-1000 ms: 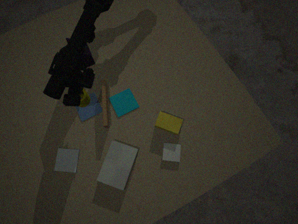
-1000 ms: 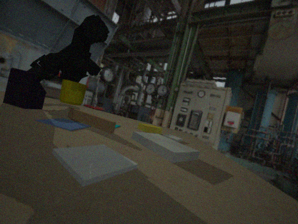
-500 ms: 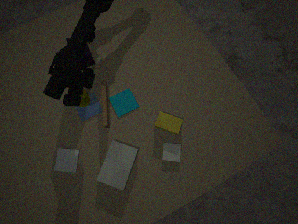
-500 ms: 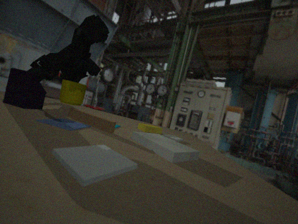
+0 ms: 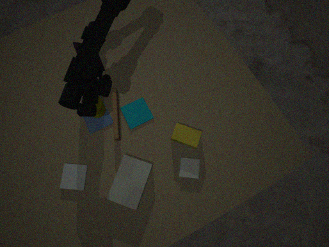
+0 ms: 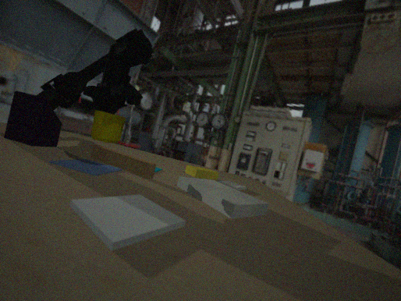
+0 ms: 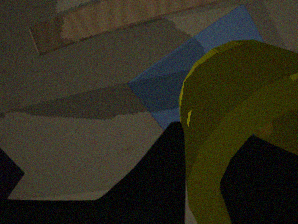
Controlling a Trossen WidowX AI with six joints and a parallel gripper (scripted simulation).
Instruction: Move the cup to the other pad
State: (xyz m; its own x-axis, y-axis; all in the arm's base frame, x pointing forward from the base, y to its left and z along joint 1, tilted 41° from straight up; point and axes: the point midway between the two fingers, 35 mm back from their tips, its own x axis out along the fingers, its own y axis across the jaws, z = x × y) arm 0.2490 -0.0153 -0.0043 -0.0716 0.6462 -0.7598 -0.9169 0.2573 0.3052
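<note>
My gripper tip is now 13 cm to the right of the cyan pad, 11 cm above it and 6 cm short of it. Round my gripper tip: low wooden bar (9 cm below, 5 cm to the left, 4 cm ahead); blue pad (11 cm below, 4 cm to the right, 2 cm ahead); yellow cup (2 cm ahead, 1 cm to the right).
</note>
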